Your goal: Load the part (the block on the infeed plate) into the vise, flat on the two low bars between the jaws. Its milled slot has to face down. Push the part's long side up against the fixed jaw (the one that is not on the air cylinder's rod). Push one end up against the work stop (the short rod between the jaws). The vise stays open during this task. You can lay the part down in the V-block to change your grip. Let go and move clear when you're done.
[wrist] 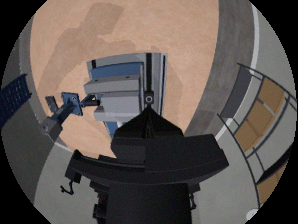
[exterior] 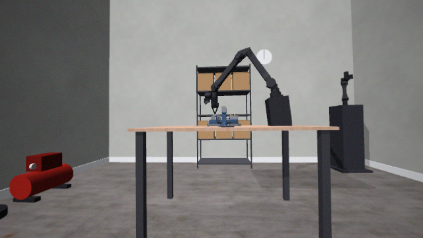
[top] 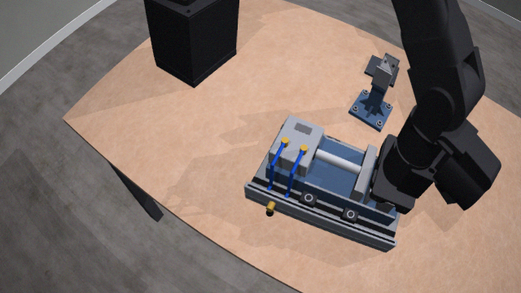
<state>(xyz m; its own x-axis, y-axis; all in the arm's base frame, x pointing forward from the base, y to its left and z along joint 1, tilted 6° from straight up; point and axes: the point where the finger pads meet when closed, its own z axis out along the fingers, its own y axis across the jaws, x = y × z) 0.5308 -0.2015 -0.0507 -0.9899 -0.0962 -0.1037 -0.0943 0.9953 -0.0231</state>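
My hand is 4 cm to the right of the grey part and 4 cm above it. The rest, counted from my hand: moving jaw: 4 cm behind, 6 cm to the left, 5 cm below; then fixed jaw: 2 cm ahead, 7 cm to the left, 5 cm below; then work stop: 1 cm behind, 11 cm to the left, 4 cm below.
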